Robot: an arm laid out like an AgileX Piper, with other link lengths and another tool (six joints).
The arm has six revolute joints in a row. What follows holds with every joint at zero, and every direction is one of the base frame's.
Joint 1 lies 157.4 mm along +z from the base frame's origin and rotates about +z.
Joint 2 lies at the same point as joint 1 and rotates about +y.
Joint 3 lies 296.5 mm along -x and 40.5 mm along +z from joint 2 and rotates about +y.
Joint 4 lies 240.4 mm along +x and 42.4 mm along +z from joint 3 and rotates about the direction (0.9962, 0, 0.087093).
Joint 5 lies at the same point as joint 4 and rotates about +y.
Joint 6 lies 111.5 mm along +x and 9.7 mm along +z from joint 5 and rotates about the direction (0.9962, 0, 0.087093).
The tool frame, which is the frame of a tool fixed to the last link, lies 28.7 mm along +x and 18 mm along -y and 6.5 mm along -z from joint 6; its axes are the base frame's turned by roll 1.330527, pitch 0.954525 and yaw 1.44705 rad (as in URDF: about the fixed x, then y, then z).
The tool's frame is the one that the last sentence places.
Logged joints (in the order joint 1, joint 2, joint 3, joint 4, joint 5, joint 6), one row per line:
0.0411 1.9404 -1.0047 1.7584 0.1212 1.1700
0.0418 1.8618 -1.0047 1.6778 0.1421 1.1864
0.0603 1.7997 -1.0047 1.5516 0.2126 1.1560
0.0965 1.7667 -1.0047 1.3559 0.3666 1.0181
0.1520 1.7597 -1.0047 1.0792 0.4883 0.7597
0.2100 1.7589 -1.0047 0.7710 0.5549 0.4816
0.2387 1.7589 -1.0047 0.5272 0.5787 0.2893
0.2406 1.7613 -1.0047 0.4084 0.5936 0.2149
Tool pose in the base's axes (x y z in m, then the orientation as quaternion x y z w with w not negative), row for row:
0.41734 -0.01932 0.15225 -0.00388 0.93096 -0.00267 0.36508
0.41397 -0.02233 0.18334 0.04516 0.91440 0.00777 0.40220
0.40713 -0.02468 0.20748 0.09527 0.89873 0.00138 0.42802
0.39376 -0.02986 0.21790 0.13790 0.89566 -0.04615 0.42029
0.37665 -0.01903 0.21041 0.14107 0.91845 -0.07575 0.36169
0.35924 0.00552 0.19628 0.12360 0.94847 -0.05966 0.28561
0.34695 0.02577 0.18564 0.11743 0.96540 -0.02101 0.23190
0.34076 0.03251 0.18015 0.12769 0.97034 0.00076 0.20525
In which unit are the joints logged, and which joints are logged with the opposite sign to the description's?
The joints are logged in radians. Opposite sign: joint 4.
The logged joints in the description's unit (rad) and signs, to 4 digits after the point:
0.0411 1.9404 -1.0047 -1.7584 0.1212 1.1700
0.0418 1.8618 -1.0047 -1.6778 0.1421 1.1864
0.0603 1.7997 -1.0047 -1.5516 0.2126 1.1560
0.0965 1.7667 -1.0047 -1.3559 0.3666 1.0181
0.1520 1.7597 -1.0047 -1.0792 0.4883 0.7597
0.2100 1.7589 -1.0047 -0.7710 0.5549 0.4816
0.2387 1.7589 -1.0047 -0.5272 0.5787 0.2893
0.2406 1.7613 -1.0047 -0.4084 0.5936 0.2149

